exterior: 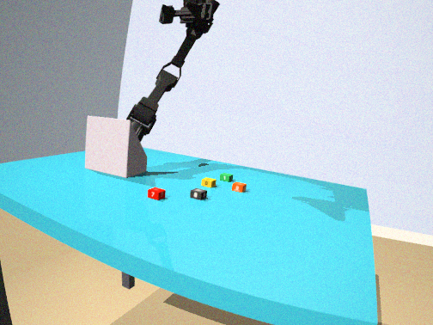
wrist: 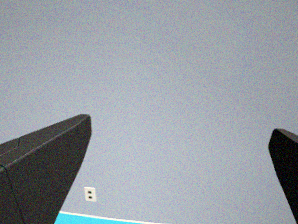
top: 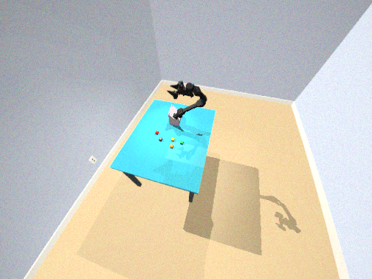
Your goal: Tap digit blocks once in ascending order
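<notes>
The yellow block is 530 mm below my gripper tip, 160 mm ahead of it and 30 mm to the left of it. The rest, counted from my gripper tip: green block 530 mm below, 180 mm ahead, 140 mm to the left; red block 530 mm below, 170 mm to the right, 100 mm ahead; dark grey block 530 mm below, 180 mm ahead, 100 mm to the right.
</notes>
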